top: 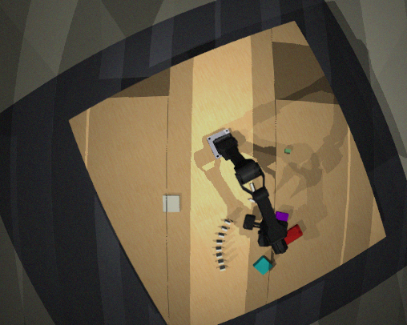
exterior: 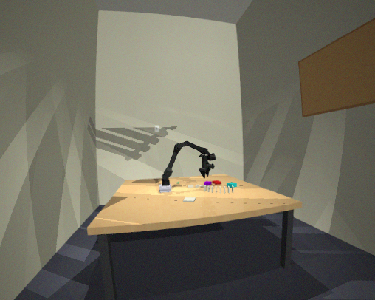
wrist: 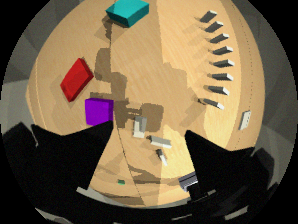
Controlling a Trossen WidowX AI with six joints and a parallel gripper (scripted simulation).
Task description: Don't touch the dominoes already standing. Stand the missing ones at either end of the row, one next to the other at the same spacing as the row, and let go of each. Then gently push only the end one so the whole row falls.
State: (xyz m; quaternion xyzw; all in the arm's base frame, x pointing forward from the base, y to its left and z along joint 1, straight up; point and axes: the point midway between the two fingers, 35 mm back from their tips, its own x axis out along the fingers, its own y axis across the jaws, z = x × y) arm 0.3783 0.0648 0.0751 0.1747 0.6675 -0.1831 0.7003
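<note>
My gripper tip is 110 mm to the right of the purple block, 80 mm above it and 40 mm short of it. Round my gripper tip: cyan block: 240 mm ahead, 80 mm below, 40 mm to the right; then red block: 140 mm to the left, 140 mm ahead, 80 mm below; then small green cube: 270 mm behind, 230 mm to the left, 90 mm below.
</note>
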